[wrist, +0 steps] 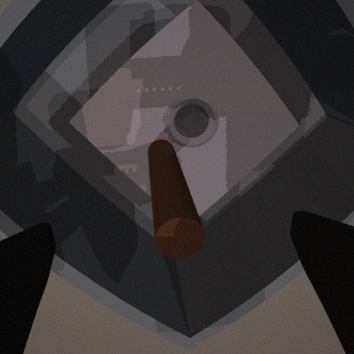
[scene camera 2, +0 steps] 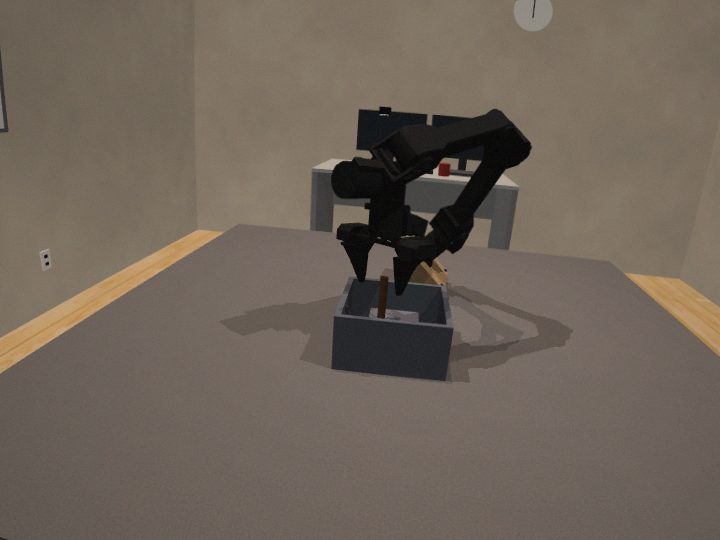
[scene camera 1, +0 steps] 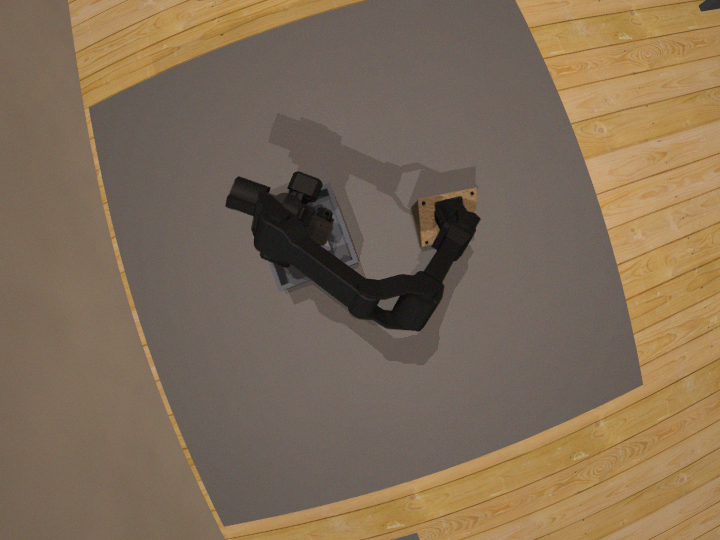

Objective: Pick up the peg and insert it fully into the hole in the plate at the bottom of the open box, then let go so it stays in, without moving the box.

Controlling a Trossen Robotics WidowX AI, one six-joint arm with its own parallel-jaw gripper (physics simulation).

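Places are measured from the arm's base along level axes (x ahead, y left, z up), in centimetres.
Pixels of known places: gripper, fingertip midpoint: (wrist: pixel 173 231) (scene camera 2: pixel 379 288); arm's base at its link origin: (scene camera 1: pixel 449 210).
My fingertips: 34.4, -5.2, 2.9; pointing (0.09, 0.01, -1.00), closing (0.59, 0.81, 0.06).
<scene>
Ahead of a thing's pixels: the offset from my fingertips to its middle, as dx, dy, dz. Level surfaces: height alone.
The brown round peg @[-0.8, +0.6, -2.1] (scene camera 2: pixel 382 301) (wrist: pixel 175 195) stands roughly upright inside the open grey box @[-1.1, +2.9, -7.0] (scene camera 1: pixel 344 226) (scene camera 2: pixel 390 349) (wrist: pixel 240 260). Its lower end is beside the round hole (wrist: pixel 191 120) in the pale plate @[-1.1, +2.9, -8.4] (scene camera 2: pixel 408 316) (wrist: pixel 260 102), and its top reaches above the box rim. In the wrist view the hole shows empty. My gripper (scene camera 2: pixel 380 288) (wrist: pixel 173 231) is open and points down over the box, with its fingertips far apart on either side of the peg's top, not touching it. The arm hides the peg and the gripper's fingertips in scene camera 1.
A wooden base block (scene camera 1: pixel 429 223) (scene camera 2: pixel 431 276) is under the arm's base, behind the box in scene camera 2. The box walls (wrist: pixel 125 255) surround the peg and plate. A desk (scene camera 2: pixel 465 194) with monitors and a red cup (scene camera 2: pixel 444 169) stands beyond the grey table top @[dz -11.9] (scene camera 1: pixel 378 418) (scene camera 2: pixel 348 447).
</scene>
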